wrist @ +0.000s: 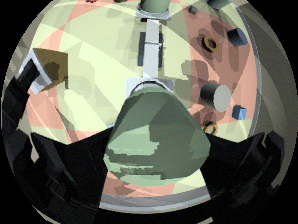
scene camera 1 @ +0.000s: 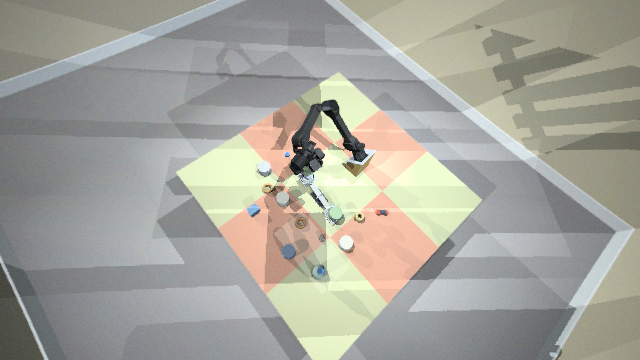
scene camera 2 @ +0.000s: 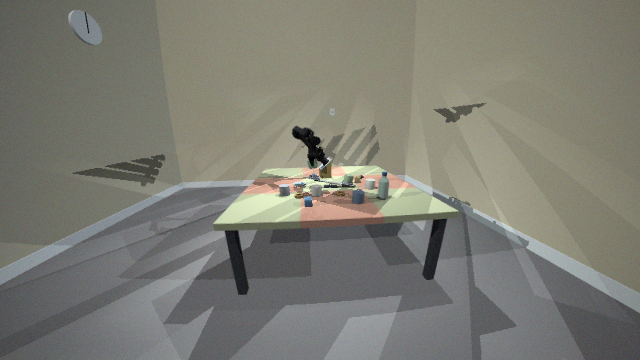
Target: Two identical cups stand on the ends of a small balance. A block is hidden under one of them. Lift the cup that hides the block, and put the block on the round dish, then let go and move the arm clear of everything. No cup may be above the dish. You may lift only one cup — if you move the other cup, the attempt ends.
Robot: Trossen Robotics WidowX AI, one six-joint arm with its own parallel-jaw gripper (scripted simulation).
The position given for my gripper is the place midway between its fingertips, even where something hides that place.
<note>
I see my gripper (wrist: 153,131) and a balance beam (wrist: 152,45).
</note>
